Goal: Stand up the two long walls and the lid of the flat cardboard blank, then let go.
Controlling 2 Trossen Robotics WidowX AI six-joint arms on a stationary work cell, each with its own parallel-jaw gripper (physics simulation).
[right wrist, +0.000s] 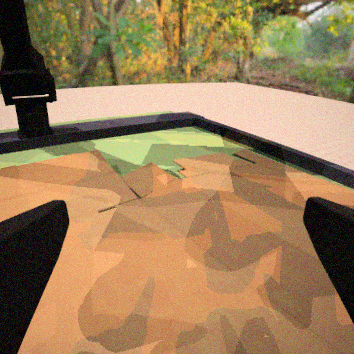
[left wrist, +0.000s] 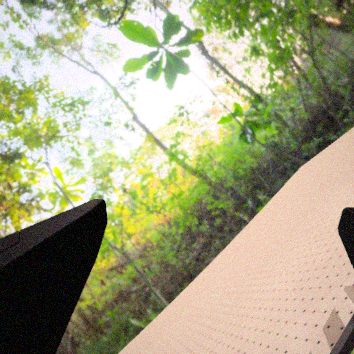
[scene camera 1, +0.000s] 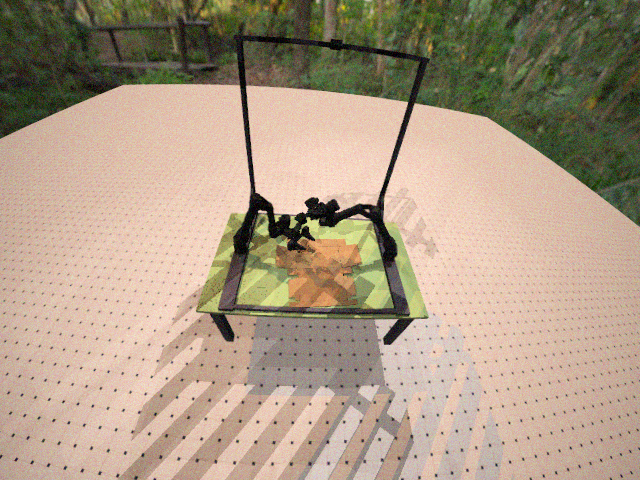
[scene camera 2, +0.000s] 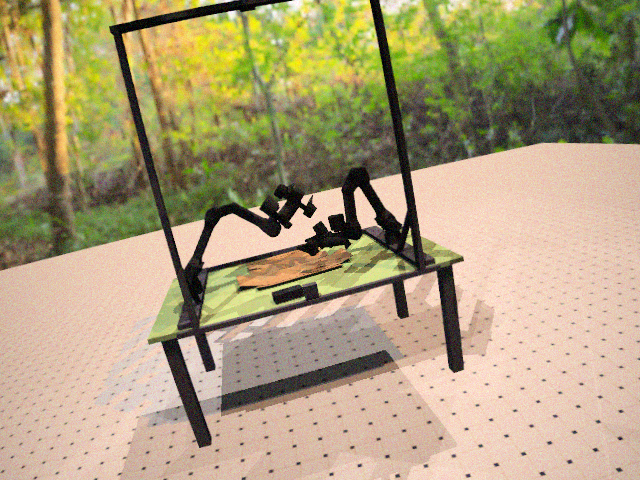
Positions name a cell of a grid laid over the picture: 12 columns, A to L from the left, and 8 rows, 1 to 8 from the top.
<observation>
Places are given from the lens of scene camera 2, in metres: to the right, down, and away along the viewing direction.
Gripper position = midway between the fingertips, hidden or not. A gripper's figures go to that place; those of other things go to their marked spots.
my left gripper (scene camera 2: F4): -0.07, -0.22, 1.92
black rail (scene camera 2: H4): 0.28, -0.03, 2.23
black frame (scene camera 2: D5): -0.46, 0.17, 1.51
The marked spots on the black rail and the black frame are 1.05 m apart.
</observation>
